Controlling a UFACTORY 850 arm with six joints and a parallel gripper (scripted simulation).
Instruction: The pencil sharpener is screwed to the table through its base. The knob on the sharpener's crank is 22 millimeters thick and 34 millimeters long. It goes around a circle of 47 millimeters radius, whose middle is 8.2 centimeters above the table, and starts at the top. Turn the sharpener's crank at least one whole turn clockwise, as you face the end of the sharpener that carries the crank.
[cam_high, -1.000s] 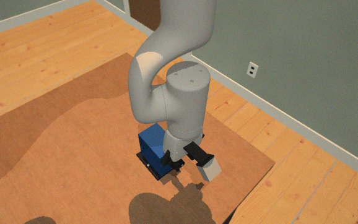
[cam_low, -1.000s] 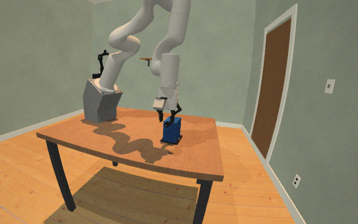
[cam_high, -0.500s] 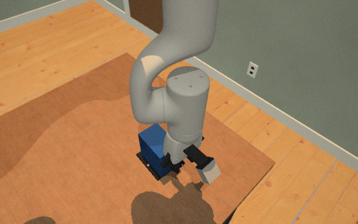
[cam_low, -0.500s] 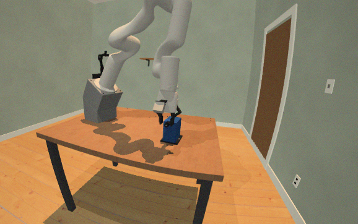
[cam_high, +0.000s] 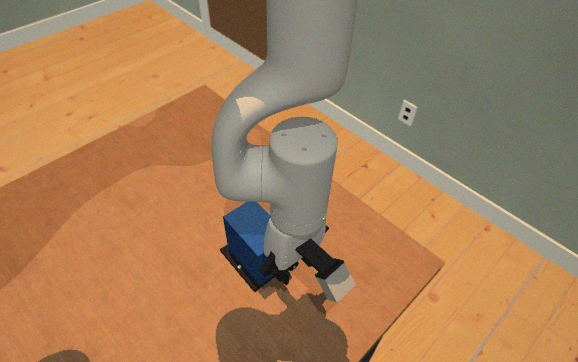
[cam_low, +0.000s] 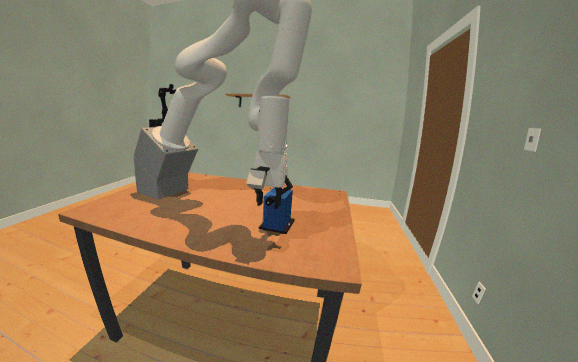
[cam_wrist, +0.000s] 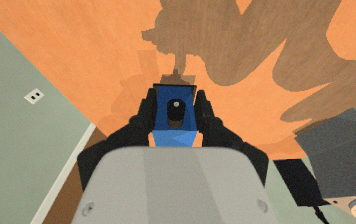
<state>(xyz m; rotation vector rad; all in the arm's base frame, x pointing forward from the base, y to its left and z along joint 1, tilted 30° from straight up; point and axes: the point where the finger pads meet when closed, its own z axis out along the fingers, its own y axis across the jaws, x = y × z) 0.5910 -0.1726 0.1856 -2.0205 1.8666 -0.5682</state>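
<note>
The dark crank knob is 20 mm to the left of my hand and 10 mm below it.
</note>
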